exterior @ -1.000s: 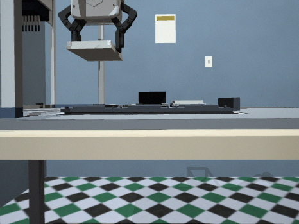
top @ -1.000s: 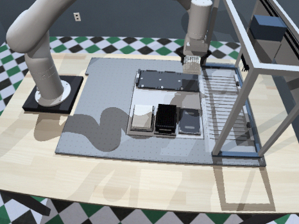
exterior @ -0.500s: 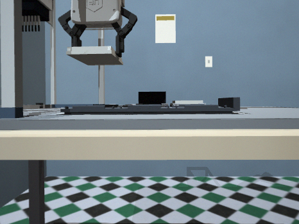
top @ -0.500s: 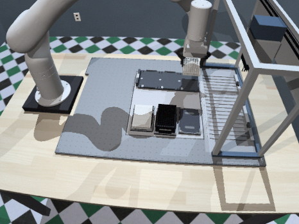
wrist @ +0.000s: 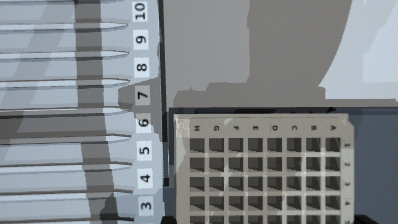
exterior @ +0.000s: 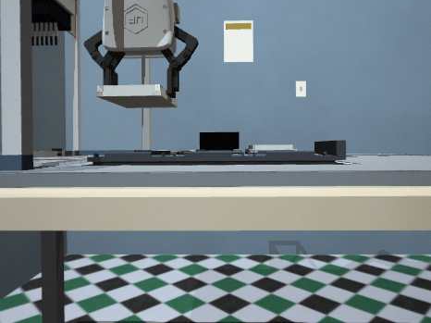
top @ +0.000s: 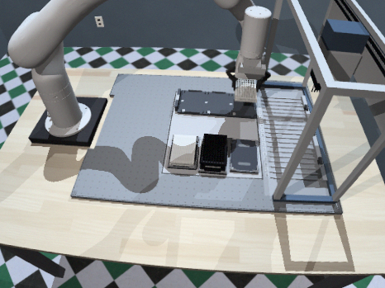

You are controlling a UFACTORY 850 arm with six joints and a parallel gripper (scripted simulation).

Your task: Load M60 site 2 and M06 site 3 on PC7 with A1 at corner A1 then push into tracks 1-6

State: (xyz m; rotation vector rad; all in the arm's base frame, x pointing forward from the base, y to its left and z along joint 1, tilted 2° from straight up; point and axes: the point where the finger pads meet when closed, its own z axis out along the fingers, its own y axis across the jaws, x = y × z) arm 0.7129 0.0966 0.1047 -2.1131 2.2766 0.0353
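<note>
The carrier PC7 lies 110 mm behind my hand, 90 mm below it and 10 mm to the left of it. The rest, counted from my hand: nest S3: 250 mm to the right, 100 mm below, 20 mm behind; plate: 10 mm below; nest S1: 240 mm to the right, 230 mm behind, 100 mm below.
</note>
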